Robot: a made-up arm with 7 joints. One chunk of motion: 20 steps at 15 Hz.
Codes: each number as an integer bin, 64 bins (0 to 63) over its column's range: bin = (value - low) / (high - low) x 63, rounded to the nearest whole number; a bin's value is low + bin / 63 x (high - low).
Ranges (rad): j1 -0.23..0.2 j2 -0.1..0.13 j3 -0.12..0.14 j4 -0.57..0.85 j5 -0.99..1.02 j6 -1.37..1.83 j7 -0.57..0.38
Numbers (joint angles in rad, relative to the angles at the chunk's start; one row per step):
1: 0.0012 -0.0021 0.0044 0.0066 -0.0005 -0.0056 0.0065
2: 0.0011 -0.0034 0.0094 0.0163 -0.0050 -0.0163 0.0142
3: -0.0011 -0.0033 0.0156 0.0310 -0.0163 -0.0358 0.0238
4: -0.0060 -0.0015 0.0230 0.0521 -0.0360 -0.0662 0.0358
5: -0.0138 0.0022 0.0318 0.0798 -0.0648 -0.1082 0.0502
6: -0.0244 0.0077 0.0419 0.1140 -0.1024 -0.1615 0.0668
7: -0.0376 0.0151 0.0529 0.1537 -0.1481 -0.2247 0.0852
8: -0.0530 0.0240 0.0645 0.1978 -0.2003 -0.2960 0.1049
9: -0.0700 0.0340 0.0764 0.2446 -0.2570 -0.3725 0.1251
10: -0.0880 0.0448 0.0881 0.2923 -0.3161 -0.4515 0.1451
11: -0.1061 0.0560 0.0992 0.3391 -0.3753 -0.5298 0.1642
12: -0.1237 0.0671 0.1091 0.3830 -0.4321 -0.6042 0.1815
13: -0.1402 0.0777 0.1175 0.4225 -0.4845 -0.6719 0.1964
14: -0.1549 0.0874 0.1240 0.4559 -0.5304 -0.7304 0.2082
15: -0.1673 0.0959 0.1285 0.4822 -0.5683 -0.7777 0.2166
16: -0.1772 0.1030 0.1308 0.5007 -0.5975 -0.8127 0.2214
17: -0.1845 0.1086 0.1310 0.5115 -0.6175 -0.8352 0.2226
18: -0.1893 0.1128 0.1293 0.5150 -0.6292 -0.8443 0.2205
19: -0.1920 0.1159 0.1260 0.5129 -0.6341 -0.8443 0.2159
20: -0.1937 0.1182 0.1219 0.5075 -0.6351 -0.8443 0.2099
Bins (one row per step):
1: 34 27 30 26 31 27 38
2: 34 26 31 26 31 27 39
3: 34 26 33 27 31 26 39
4: 33 27 35 28 30 26 40
5: 32 28 37 29 29 25 41
6: 30 30 39 30 28 24 42
7: 28 32 42 32 26 23 43
8: 26 34 45 34 25 21 45
9: 23 37 48 36 23 20 46
10: 21 40 50 38 21 18 47
11: 18 43 53 40 19 17 49
12: 16 46 56 42 17 15 50
13: 13 49 58 44 16 14 51
14: 11 51 59 46 14 13 52
15: 9 54 60 47 13 12 52
16: 8 56 61 48 12 11 52
17: 7 57 61 48 12 11 53
18: 6 58 60 48 11 10 52
19: 6 59 60 48 11 10 52
20: 5 60 59 48 11 10 52

